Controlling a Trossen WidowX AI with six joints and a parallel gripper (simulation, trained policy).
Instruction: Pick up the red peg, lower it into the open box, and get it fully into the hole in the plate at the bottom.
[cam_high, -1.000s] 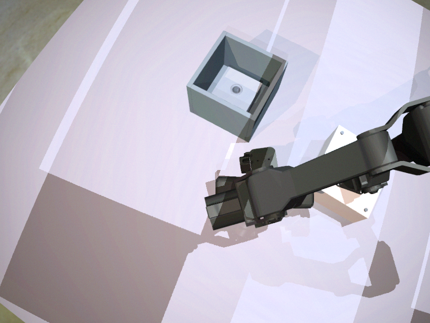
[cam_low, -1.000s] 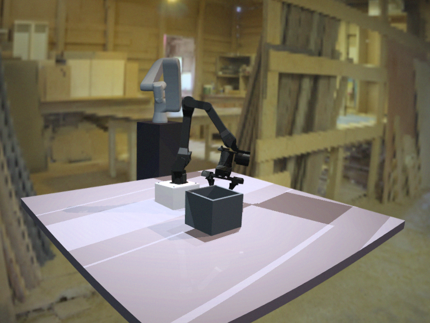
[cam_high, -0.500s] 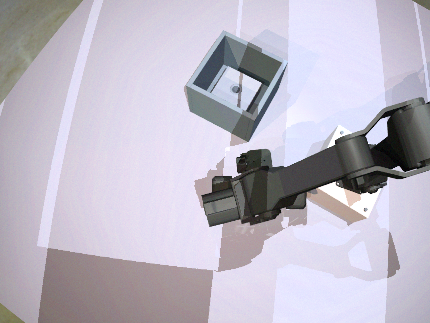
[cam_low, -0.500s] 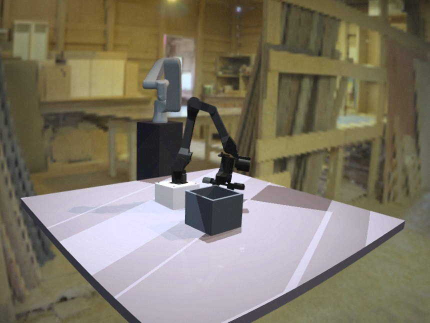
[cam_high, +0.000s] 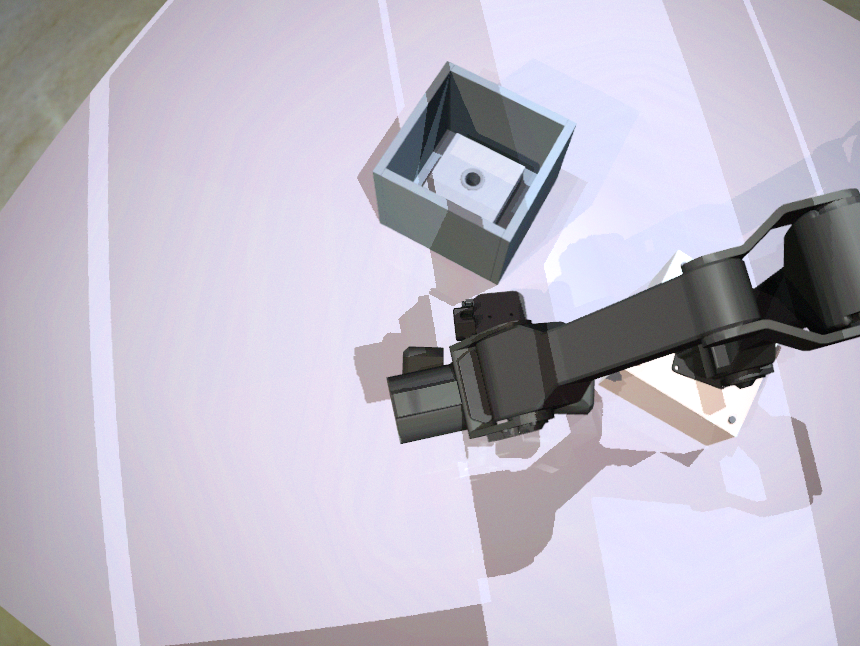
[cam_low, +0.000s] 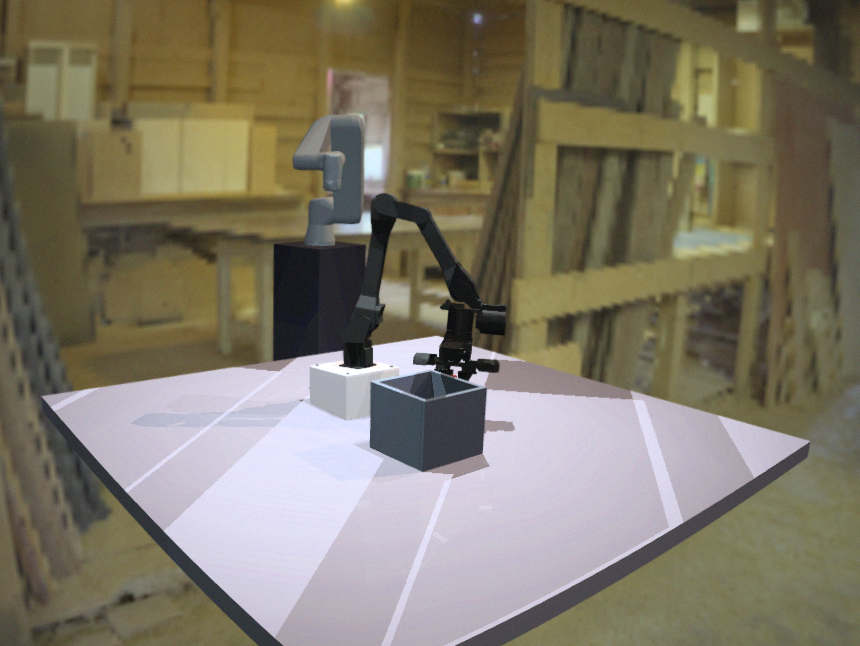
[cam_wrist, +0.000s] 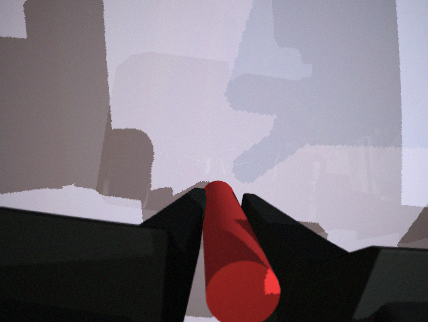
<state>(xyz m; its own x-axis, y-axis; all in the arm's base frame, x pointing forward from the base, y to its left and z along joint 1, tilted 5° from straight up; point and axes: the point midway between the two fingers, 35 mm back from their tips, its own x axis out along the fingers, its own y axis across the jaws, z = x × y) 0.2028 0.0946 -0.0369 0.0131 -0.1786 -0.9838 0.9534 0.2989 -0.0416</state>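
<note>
My gripper tip is now 210 mm to the left of the pale plate, 90 mm short of it and 10 mm below it. Round my gripper tip: red peg 20 mm above.
</note>
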